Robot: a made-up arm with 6 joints. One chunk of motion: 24 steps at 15 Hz.
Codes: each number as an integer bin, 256 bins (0 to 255) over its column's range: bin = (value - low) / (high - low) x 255, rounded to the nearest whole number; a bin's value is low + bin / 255 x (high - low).
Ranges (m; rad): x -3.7..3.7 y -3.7..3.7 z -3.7..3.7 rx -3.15..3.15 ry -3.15..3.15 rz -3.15..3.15
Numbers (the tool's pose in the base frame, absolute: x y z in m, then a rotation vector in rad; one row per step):
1: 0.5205 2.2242 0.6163 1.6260 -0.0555 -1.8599
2: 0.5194 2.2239 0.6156 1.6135 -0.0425 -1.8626
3: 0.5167 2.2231 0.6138 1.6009 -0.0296 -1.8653
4: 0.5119 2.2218 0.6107 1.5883 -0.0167 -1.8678
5: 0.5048 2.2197 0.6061 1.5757 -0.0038 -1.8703
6: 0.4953 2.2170 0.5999 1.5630 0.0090 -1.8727
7: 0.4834 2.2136 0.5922 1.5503 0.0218 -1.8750
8: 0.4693 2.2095 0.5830 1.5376 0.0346 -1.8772
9: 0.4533 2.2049 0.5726 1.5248 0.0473 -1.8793
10: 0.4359 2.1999 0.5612 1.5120 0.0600 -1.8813
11: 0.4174 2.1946 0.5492 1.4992 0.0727 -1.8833
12: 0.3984 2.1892 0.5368 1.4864 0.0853 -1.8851
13: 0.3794 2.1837 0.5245 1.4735 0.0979 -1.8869
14: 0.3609 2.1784 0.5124 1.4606 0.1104 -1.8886
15: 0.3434 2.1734 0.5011 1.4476 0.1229 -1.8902
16: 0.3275 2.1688 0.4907 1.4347 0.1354 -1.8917
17: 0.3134 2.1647 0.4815 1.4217 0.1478 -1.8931
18: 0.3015 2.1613 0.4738 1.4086 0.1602 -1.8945
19: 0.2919 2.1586 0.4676 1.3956 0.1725 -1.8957
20: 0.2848 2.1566 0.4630 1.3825 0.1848 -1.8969
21: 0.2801 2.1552 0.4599 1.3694 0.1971 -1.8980
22: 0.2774 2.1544 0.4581 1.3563 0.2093 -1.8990
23: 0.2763 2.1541 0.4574 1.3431 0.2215 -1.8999
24: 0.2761 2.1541 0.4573 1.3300 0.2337 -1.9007
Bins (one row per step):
1: 145 204 149 193 125 52
2: 145 204 149 193 126 52
3: 145 204 149 192 126 52
4: 145 204 149 192 127 52
5: 145 204 148 191 127 52
6: 145 204 148 191 128 52
7: 144 204 148 190 128 52
8: 144 204 148 190 129 52
9: 143 203 147 189 129 51
10: 143 203 147 189 130 51
11: 142 203 146 188 130 51
12: 141 203 146 188 131 51
13: 141 203 146 187 131 51
14: 140 203 145 187 132 51
15: 139 202 145 186 132 51
16: 139 202 144 186 133 51
17: 138 202 144 185 133 51
18: 138 202 144 185 134 51
19: 138 202 144 184 134 51
20: 137 202 143 183 135 51
21: 137 202 143 183 135 51
22: 137 202 143 182 136 51
23: 137 202 143 182 136 51
24: 137 202 143 181 137 51

